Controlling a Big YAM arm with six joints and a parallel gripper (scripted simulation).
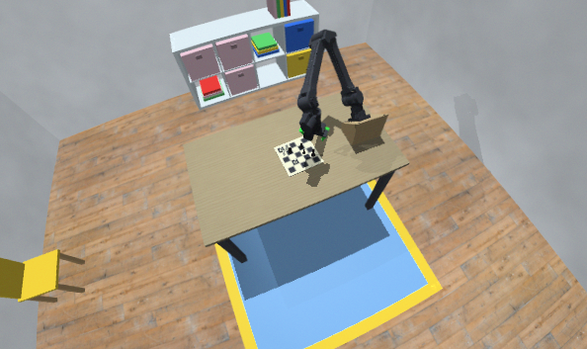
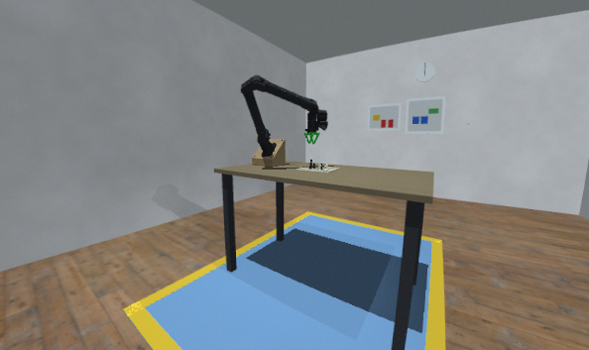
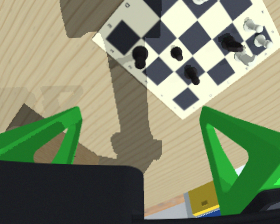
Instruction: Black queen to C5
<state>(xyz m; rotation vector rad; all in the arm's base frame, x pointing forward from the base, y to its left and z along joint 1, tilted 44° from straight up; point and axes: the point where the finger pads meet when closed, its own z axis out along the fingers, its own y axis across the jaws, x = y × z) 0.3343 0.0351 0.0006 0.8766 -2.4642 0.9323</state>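
My gripper is now 40 mm short of the black pawn, 40 mm to the left of it and 150 mm above it. Also, from my hand: chessboard 70 mm ahead, 40 mm to the right, 170 mm below; white piece 110 mm ahead, 120 mm to the right, 150 mm below.
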